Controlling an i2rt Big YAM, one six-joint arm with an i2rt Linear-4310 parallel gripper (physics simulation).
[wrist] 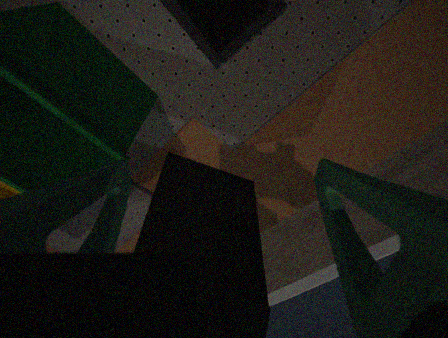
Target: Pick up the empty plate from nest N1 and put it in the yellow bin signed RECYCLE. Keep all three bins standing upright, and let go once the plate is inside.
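Places are measured from the arm's base along level axes (x ahead, y right, z down), in centimetres.
Where they show: gripper, fingertip midpoint: (223, 170).
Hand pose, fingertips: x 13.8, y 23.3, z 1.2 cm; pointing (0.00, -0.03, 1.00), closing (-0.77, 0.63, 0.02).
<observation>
Things, the pixels of their top centre, and the offset from my fingertips. "spot": a spot on its surface instead. Level surfaces: height alone.
- yellow bin, surface spot: (9, 189) spot: dx +11.6, dy -24.8, dz +11.6 cm
- large green bin, middle of its top: (14, 140) dx +12.8, dy -17.4, dz +11.5 cm
- pale board with small dark holes, its level: dz +29.5 cm
- black box-like shape, surface spot: (225, 25) spot: dx +1.7, dy +1.8, dz +28.0 cm
- Brown tabletop, its level: dz +30.8 cm
The view is very dark and grainy. My gripper (223, 170) is open and empty, with one green finger at the left and one at the right. A small part of the yellow bin (9, 189) shows at the left edge, beside a large green bin (75, 80). The sign RECYCLE cannot be read. The empty plate and nest N1 cannot be made out.
A pale board with small dark holes (250, 90) crosses the top, with a black box-like shape (225, 25) on it. A large black block (200, 215) fills the lower middle. Brown tabletop (390, 100) lies at the right; a pale edge strip (305, 284) borders bluish floor (305, 315).
</observation>
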